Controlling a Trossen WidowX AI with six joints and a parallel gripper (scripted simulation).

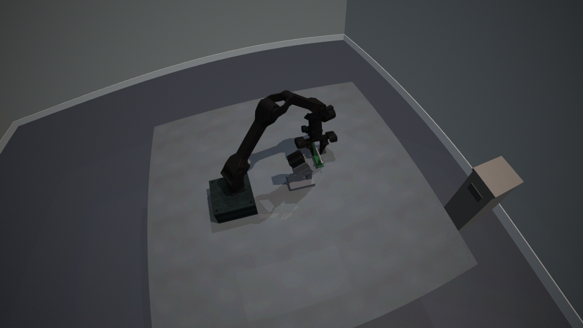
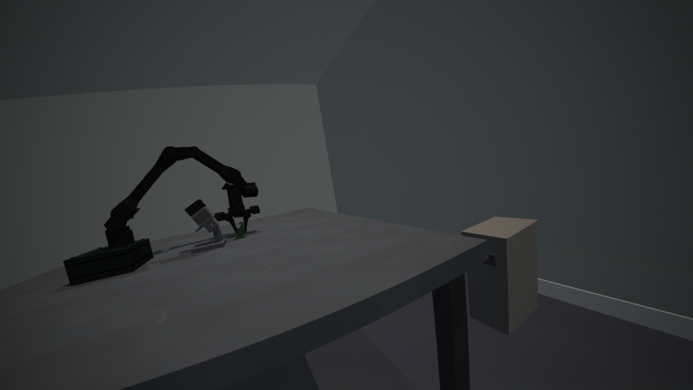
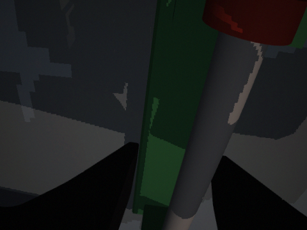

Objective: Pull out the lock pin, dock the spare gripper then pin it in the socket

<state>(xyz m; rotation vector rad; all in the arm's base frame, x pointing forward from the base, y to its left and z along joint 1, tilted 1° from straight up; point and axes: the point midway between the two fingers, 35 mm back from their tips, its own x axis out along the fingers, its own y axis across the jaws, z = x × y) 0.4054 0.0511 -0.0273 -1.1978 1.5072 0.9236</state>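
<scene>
Right now my gripper tip is 10 mm to the right of the green pin rack and 10 mm below it. Also, from my gripper tip: grey mount (120 mm behind, 90 mm to the right, 40 mm above); then spare gripper (130 mm behind, 90 mm to the right, 110 mm above).
</scene>
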